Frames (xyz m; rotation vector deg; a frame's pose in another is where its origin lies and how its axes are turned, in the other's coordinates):
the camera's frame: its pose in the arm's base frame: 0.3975 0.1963 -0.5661 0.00 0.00 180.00
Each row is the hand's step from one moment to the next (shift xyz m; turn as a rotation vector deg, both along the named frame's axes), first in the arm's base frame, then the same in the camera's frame.
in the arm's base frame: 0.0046 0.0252 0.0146 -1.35 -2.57 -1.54
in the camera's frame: -0.0046 -0.0252 0.0146 1.35 2.57 -1.54
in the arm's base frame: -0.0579 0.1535 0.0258 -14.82 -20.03 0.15
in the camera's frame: 0.0579 -0.1535 0.0258 14.82 20.03 0.15
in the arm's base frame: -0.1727 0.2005 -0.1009 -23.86 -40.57 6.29
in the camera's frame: 0.1727 -0.2005 -0.1009 23.86 40.57 6.29
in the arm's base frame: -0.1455 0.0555 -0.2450 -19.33 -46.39 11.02
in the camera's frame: 0.1455 -0.0555 -0.2450 19.33 46.39 11.02
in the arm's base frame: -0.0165 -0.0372 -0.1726 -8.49 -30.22 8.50
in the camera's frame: 0.0165 0.0372 -0.1726 8.49 30.22 8.50
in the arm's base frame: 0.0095 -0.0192 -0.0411 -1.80 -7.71 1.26
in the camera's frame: -0.0095 0.0192 -0.0411 1.80 7.71 1.26
